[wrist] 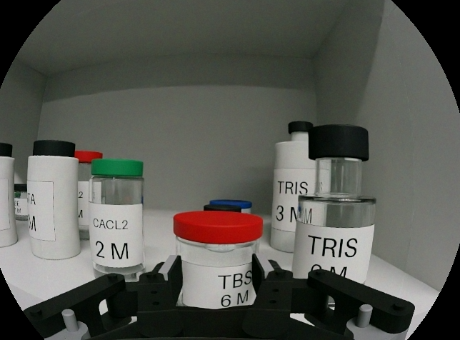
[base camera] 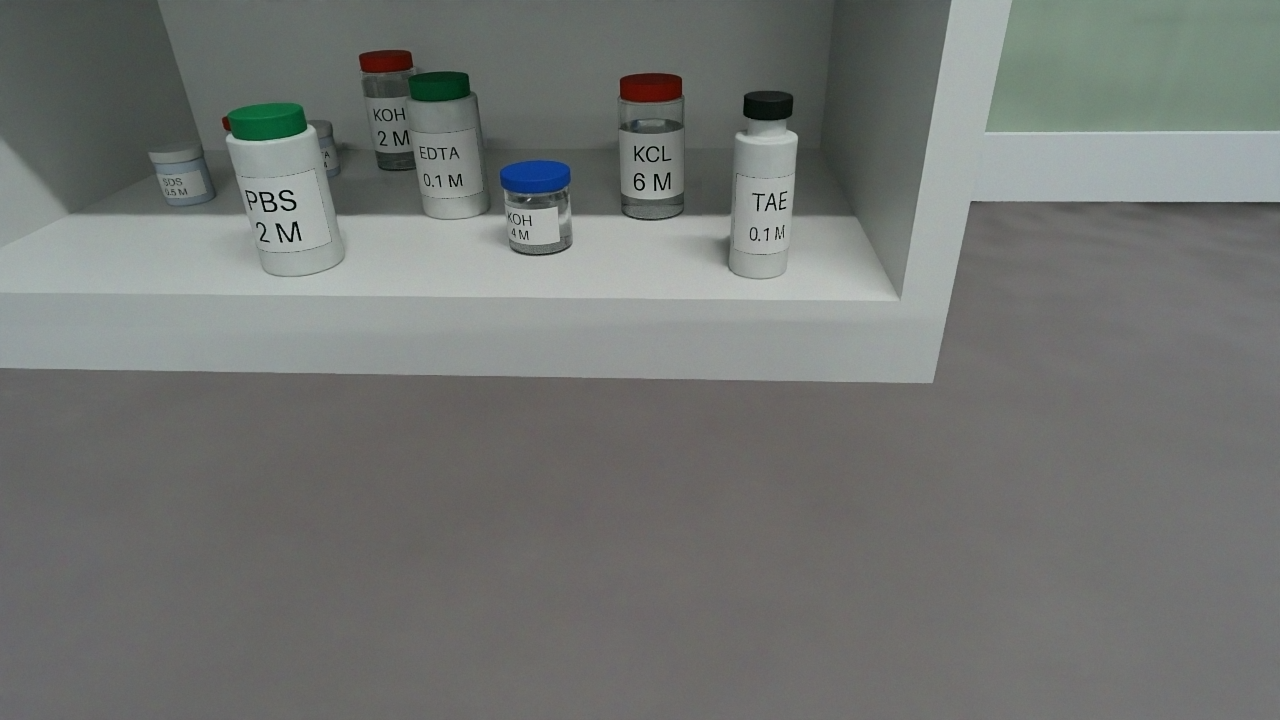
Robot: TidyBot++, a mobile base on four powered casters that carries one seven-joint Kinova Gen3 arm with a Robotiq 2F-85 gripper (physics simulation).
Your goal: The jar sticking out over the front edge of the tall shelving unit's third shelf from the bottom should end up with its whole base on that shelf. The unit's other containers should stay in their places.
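Places are measured from the arm's base along level axes (x ahead, y left, z up), in metres.
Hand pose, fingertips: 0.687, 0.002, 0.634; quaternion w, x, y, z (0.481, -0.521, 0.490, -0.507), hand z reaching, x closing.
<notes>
After its pixels a point has its place, as x, y, z.
The jar with a red lid and a TBS 6 M label (wrist: 218,227) stands upright at the front of the shelf (wrist: 400,280) in the wrist view. Its base is hidden behind the gripper, so how far it overhangs cannot be seen. My gripper (wrist: 216,268) is partly open, with one fingertip at the left and one at the right of the jar's lower body; it is not gripping the jar. The gripper and this jar do not show in the base camera view.
A clear TRIS 6 M bottle (wrist: 341,212) stands close right of the jar, a TRIS 3 M bottle (wrist: 291,170) behind it. A green-lidded CACL2 jar (wrist: 117,220) and a white bottle (wrist: 55,205) stand left. In the base view, a lower shelf (base camera: 626,268) @(0.720, 0.016, -0.321) holds several containers, including TAE (base camera: 763,197) @(0.691, -0.096, -0.249).
</notes>
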